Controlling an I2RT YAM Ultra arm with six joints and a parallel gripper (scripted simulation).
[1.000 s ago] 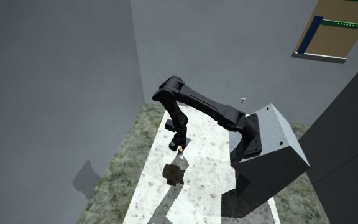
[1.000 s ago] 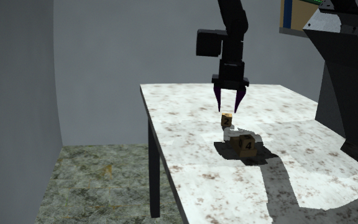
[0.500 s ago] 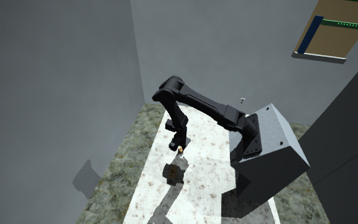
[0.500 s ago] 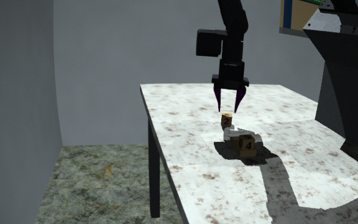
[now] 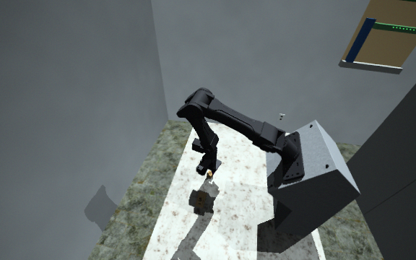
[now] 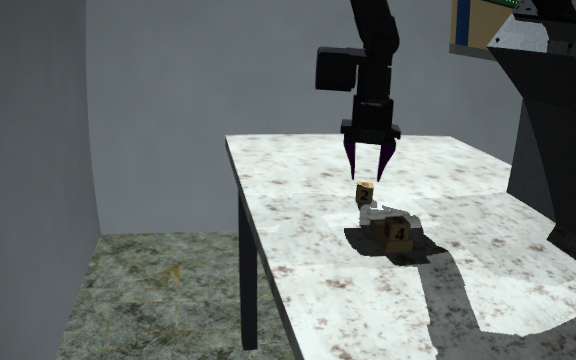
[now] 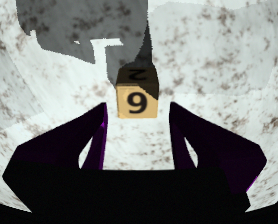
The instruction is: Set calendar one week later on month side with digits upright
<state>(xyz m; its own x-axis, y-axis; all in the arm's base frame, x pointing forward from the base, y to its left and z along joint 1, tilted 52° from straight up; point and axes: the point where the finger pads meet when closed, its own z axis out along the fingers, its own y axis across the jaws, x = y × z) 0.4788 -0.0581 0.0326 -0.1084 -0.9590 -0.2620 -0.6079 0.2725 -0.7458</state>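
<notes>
The wooden digit cube is 30 mm below my hand.
</notes>
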